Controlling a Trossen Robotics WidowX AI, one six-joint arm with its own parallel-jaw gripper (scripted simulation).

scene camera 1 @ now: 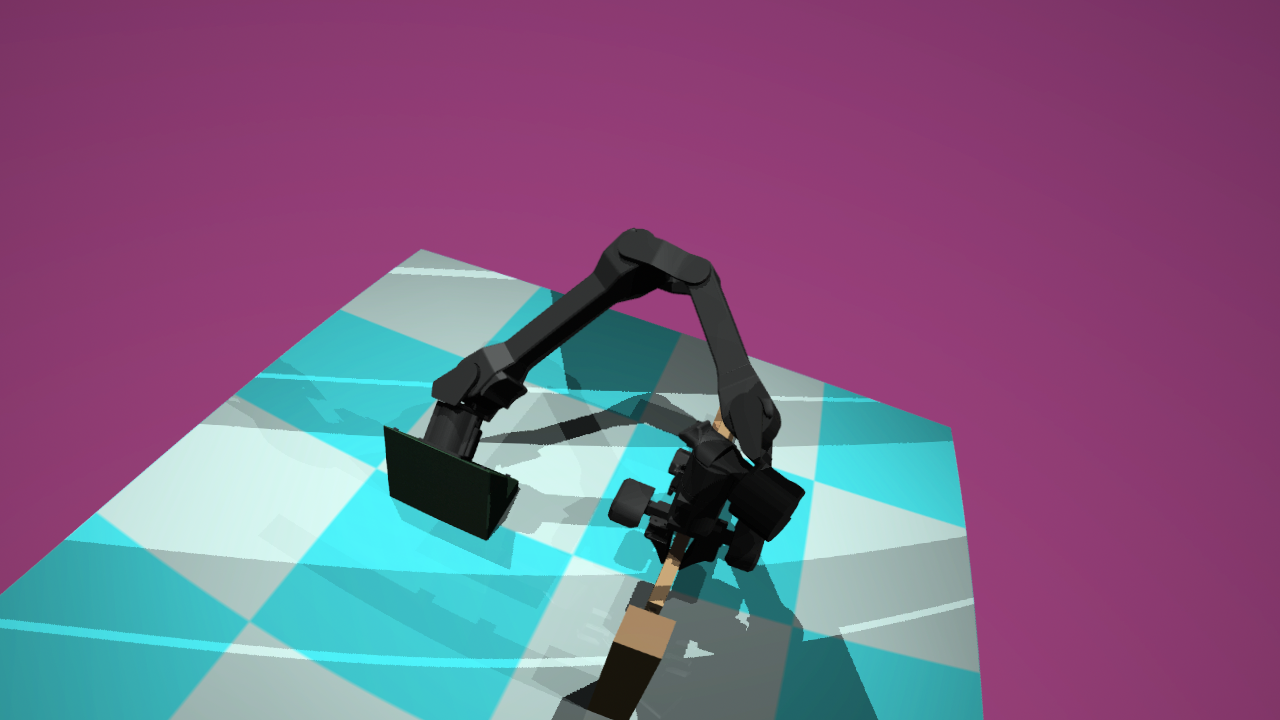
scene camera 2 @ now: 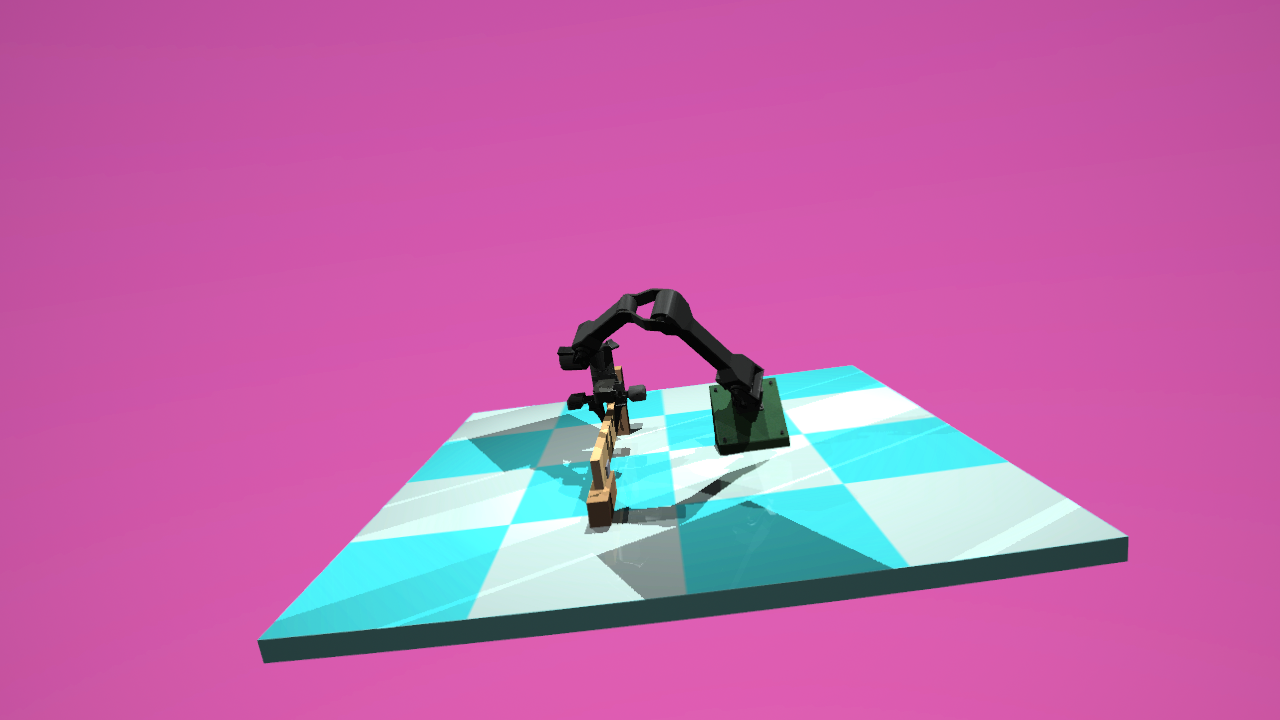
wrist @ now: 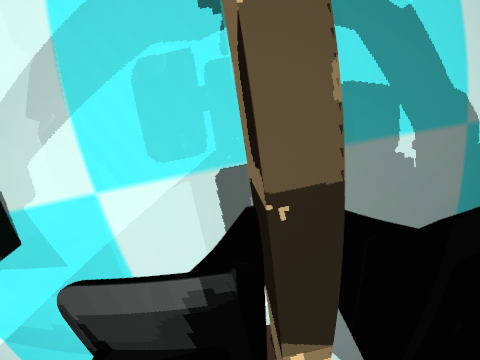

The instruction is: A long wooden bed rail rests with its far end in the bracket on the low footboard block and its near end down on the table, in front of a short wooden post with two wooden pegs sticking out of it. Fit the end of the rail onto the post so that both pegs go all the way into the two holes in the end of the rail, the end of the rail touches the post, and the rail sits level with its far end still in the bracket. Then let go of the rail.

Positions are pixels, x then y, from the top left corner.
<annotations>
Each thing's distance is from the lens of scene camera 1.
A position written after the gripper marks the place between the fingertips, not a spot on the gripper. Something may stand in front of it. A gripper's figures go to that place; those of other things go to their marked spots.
gripper (scene camera 1: pixel 670 564): 0.86 m
wooden rail (scene camera 1: pixel 657 598): 0.76 m
</annotations>
